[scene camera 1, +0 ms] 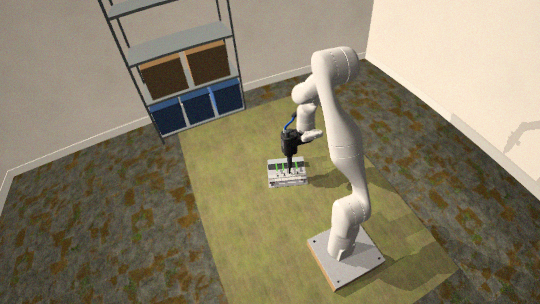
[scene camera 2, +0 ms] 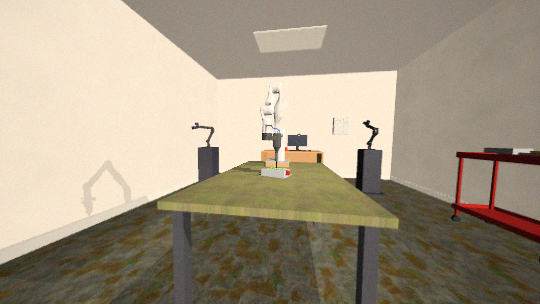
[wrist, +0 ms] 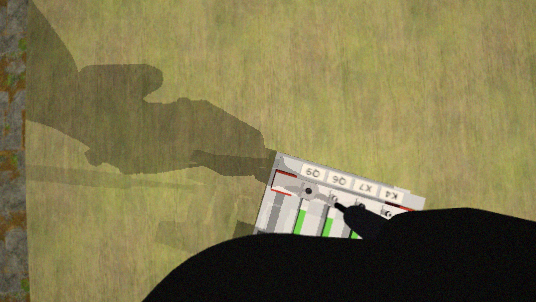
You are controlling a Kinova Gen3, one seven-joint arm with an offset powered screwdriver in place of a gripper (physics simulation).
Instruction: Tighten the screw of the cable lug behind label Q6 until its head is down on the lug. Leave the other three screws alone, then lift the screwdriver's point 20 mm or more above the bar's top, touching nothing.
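Frame: origin at the arm's base, x left, y back, z up, level; millimetres.
Seen in the pictures: hand, its tool point: (scene camera 1: 289, 174) (wrist: 334, 203); arm's base, origin of its link: (scene camera 1: 339, 248) (scene camera 2: 280, 160).
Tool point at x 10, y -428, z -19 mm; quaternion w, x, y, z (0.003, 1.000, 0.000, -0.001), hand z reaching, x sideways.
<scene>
Offsets run from my tool point to a thing's top centre. "spot": to the spot under its first point. Level surfaces: height alone.
The light grey terminal block @(dx +1, dy -31, dz +15 mm) (scene camera 1: 287, 183) (scene camera 2: 271, 173) stands on the table. In the wrist view its labels look upside down: Q9 @(spot: dx -26, dy +39, dz +7 mm) (wrist: 312, 172), Q6 @(spot: dx +5, dy +29, dz +7 mm) (wrist: 339, 179), X7 @(spot: dx +35, dy +18, dz +7 mm) (wrist: 365, 187) and K4 @(spot: dx +66, dy +8, dz +7 mm) (wrist: 391, 194). The Q6 lug's screw @(dx -2, dy +8, dz +14 mm) (wrist: 333, 198) shows close beside the tip. The Q9 screw @(dx -32, dy +18, dz +15 mm) (wrist: 308, 191) is dark; the X7 screw is partly hidden by the tool, and the K4 screw @(dx +58, dy -13, dz +15 mm) (wrist: 386, 213) shows. My black screwdriver @(dx +0, dy +0, dz +72 mm) (scene camera 1: 289, 172) (scene camera 2: 276, 166) (wrist: 337, 205) points down at the bar by the Q6 screw. Contact and the head's height cannot be made out. It has no fingers.
Green strips @(spot: dx -43, dy -16, dz +14 mm) (wrist: 300, 222) run back from the lugs. The arm's base plate (scene camera 1: 322, 260) is on the same table @(dz -35 mm) (scene camera 1: 240, 240) (scene camera 2: 280, 195). A shelf rack (scene camera 1: 180, 42) with blue and brown bins stands past the far end. A red cart (scene camera 2: 505, 157) stands at the right in scene camera 2.
</scene>
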